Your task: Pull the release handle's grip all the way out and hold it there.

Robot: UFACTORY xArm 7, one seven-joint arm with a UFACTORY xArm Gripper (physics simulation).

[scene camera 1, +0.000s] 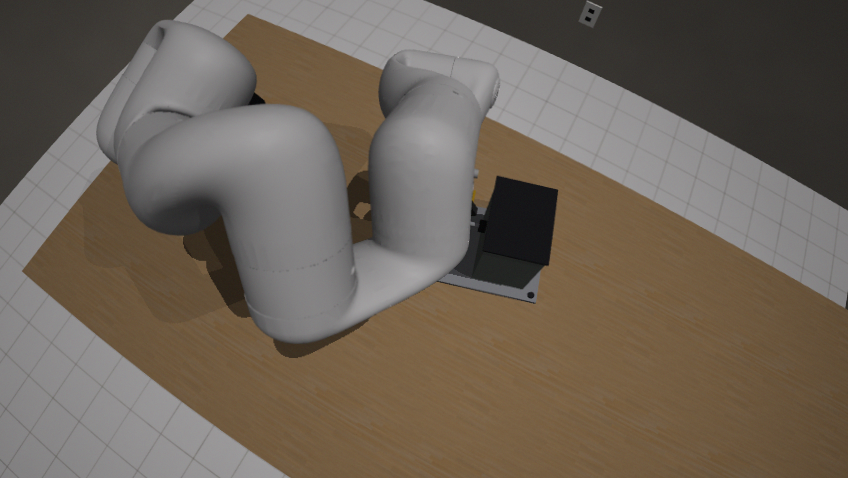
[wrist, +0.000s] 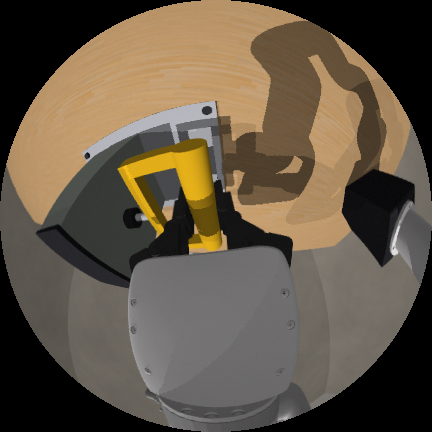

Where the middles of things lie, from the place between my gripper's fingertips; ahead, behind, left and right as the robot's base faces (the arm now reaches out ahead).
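My hand is 20 mm to the right of the grey base plate (scene camera 1: 460, 276), 90 mm short of it and 80 mm above it.
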